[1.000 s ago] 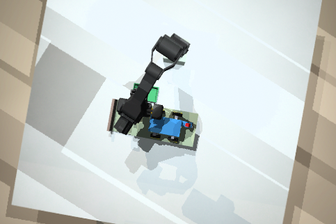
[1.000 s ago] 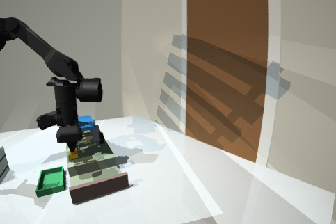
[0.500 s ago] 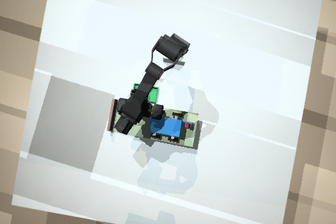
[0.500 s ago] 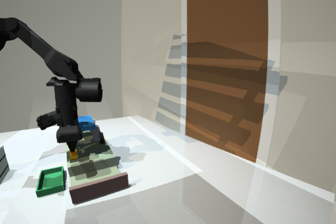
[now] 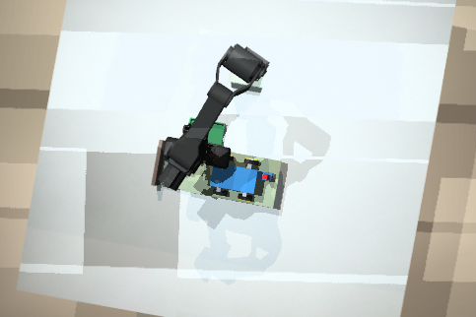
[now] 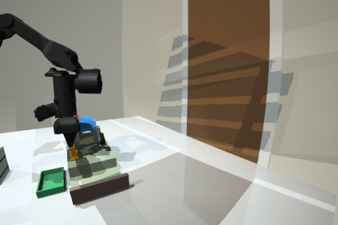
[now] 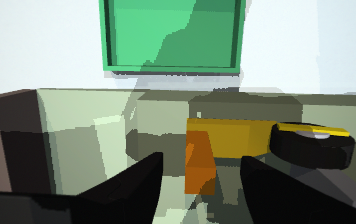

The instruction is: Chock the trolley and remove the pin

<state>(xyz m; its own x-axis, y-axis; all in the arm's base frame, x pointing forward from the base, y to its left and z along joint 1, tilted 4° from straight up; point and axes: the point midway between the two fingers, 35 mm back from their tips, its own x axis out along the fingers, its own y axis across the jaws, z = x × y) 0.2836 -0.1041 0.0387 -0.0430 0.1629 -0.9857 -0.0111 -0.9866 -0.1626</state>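
Now: gripper tip 10 mm short of the yellow chock, 20 mm to the right of it and 30 mm above it. From my gripper tip the other things lie so: brown end board 60 mm ahead, 140 mm to the right, 80 mm below; blue trolley 60 mm ahead, 110 mm to the left, 10 mm below; green tray 70 mm behind, 10 mm to the right, 120 mm below.
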